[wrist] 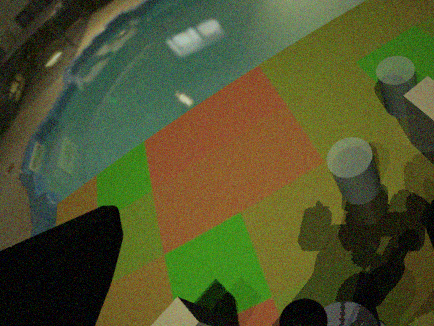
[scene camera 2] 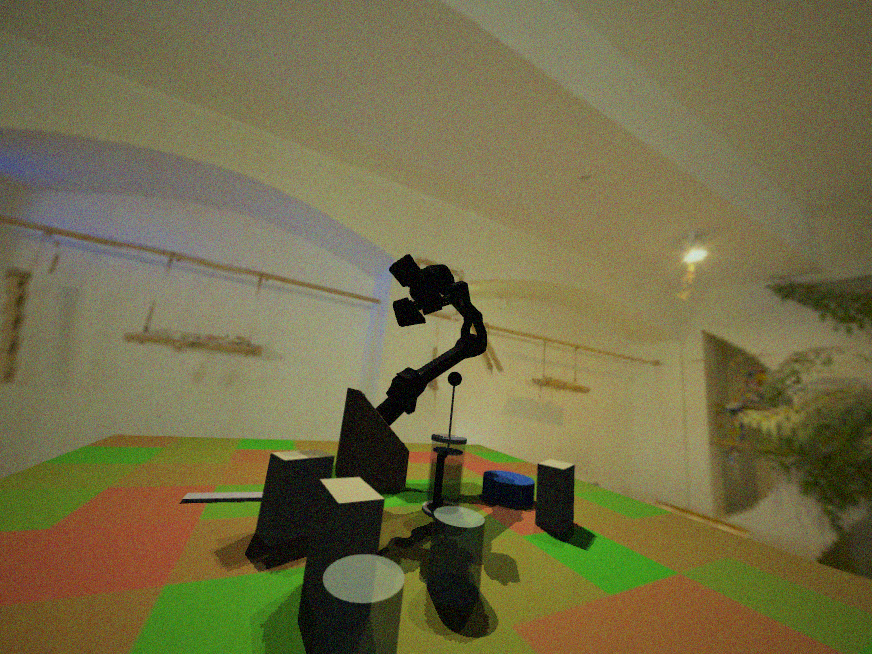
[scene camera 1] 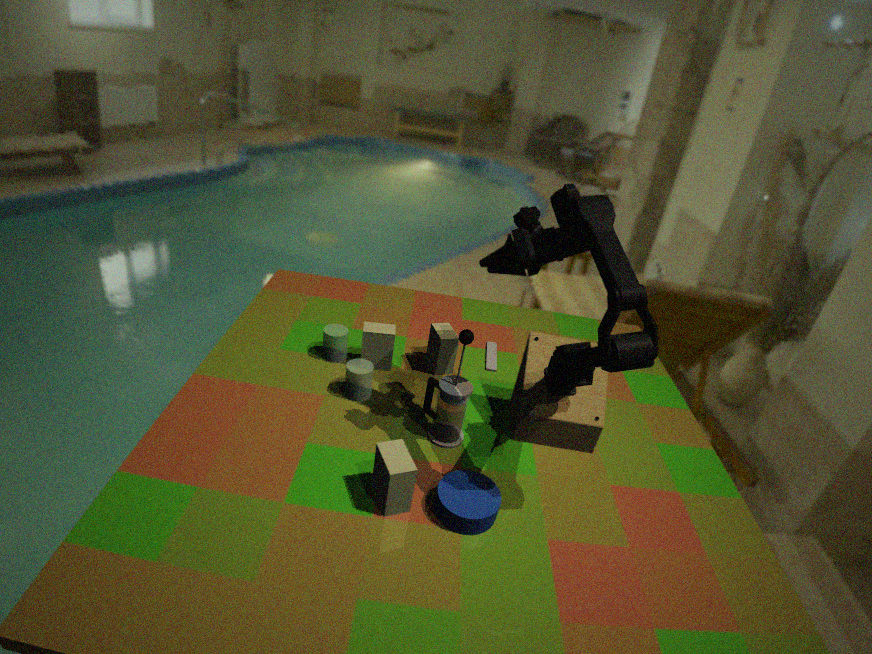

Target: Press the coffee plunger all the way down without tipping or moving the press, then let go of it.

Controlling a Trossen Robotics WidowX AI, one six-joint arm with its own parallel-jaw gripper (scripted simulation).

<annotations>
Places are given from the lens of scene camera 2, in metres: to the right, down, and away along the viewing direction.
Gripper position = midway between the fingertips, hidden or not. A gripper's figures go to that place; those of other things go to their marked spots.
my gripper (scene camera 2: 444,314): 0.02, -0.03, 0.67
glass coffee press (scene camera 2: 445,478): 0.02, 0.29, 0.58
</annotations>
